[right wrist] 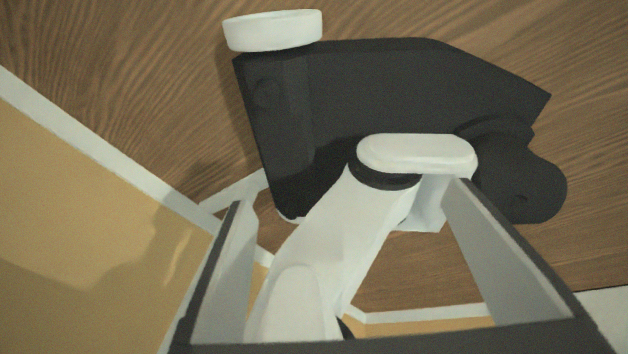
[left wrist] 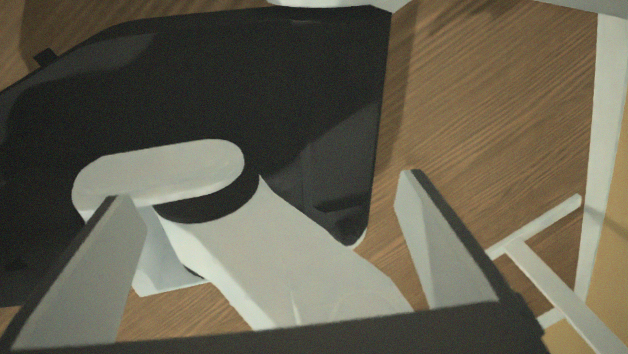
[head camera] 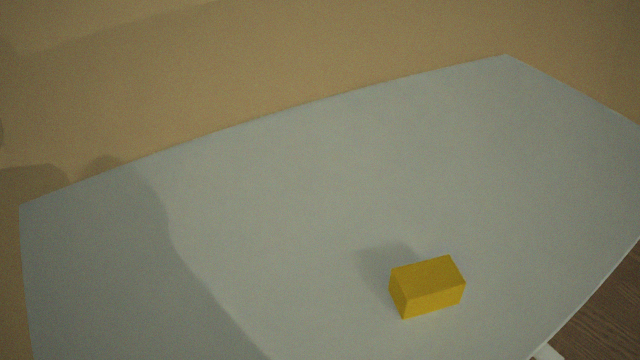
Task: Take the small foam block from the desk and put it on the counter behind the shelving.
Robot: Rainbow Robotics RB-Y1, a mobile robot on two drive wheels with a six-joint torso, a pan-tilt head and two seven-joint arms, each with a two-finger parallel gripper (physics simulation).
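Frame: origin at the robot's base, x ahead, y left, z up, level; millimetres.
Seen in the pictures: left gripper, fingertip midpoint: (left wrist: 269,200); right gripper, fingertip midpoint: (right wrist: 347,201).
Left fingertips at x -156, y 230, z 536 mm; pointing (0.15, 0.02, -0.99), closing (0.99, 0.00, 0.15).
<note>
A point is followed by its place in that frame.
The small foam block (head camera: 426,287) @(x 264, y -155, z 995 mm) is a yellow box that lies on the grey-white desk (head camera: 310,200) @(x 507, y -5, z 950 mm), right of the middle and low in the head view, near the desk's front edge. My left gripper (left wrist: 269,200) @(x -156, y 230, z 536 mm) is open and empty, with my own base and arm behind its fingers. My right gripper (right wrist: 347,201) @(x -148, y -235, z 536 mm) is open and empty too, also with my base and arm behind it. Neither gripper shows in the head view, and the block does not show in the wrist views. The counter and the shelving do not show in the head view.
A tan wall (head camera: 250,60) @(x 817, y 120, z 1086 mm) (right wrist: 75,225) @(x 763, y 206, z 323 mm) stands behind the desk. Wooden floor (head camera: 612,305) @(x 843, y -1371, z 1 mm) (left wrist: 490,100) @(x 500, y -42, z 0 mm) (right wrist: 125,75) @(x 537, y -172, z 1 mm) shows past the desk's right front edge and around my base. A white desk leg frame (left wrist: 550,280) @(x 881, y -744, z 235 mm) stands at the right in the left wrist view.
</note>
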